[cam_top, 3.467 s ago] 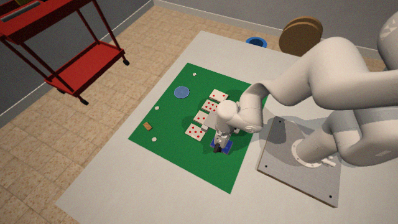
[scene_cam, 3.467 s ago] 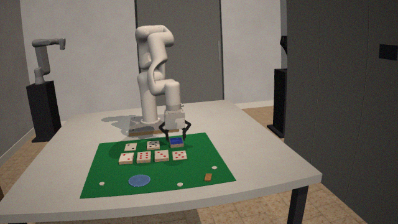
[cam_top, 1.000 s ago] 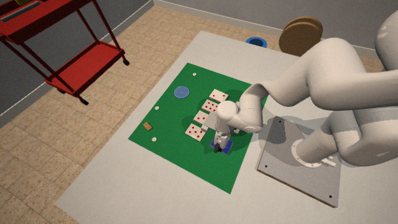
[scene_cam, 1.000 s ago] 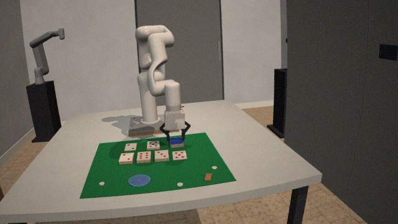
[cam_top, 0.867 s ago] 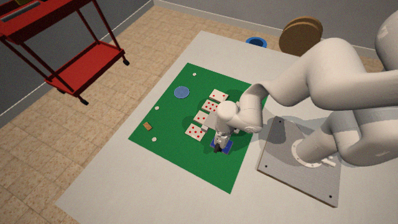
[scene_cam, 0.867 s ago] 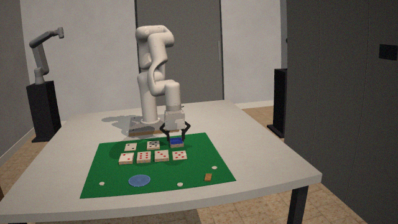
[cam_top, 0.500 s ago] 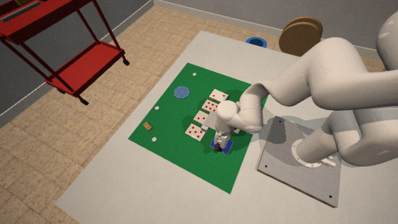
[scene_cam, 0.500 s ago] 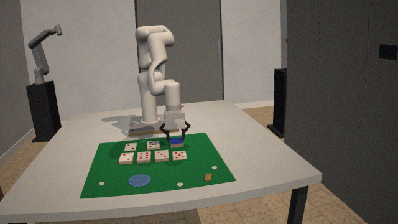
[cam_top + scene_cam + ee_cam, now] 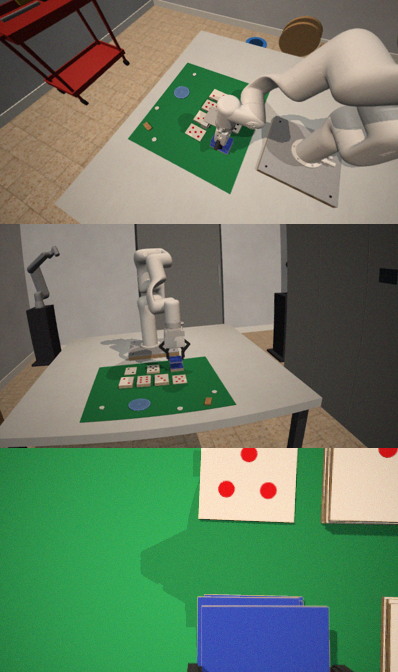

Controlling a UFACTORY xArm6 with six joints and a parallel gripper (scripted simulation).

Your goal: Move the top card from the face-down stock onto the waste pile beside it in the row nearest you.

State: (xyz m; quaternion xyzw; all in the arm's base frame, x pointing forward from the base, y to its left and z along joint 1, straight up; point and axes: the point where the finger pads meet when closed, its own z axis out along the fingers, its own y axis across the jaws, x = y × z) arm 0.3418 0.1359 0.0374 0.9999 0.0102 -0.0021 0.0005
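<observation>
Right now my hand is 10 mm past the card, 240 mm to the left of it and 60 mm above it. The rest, counted from my hand: green mat: 160 mm ahead, 120 mm to the right, 80 mm below; wooden block: 370 mm ahead, 90 mm to the left, 60 mm below.
</observation>
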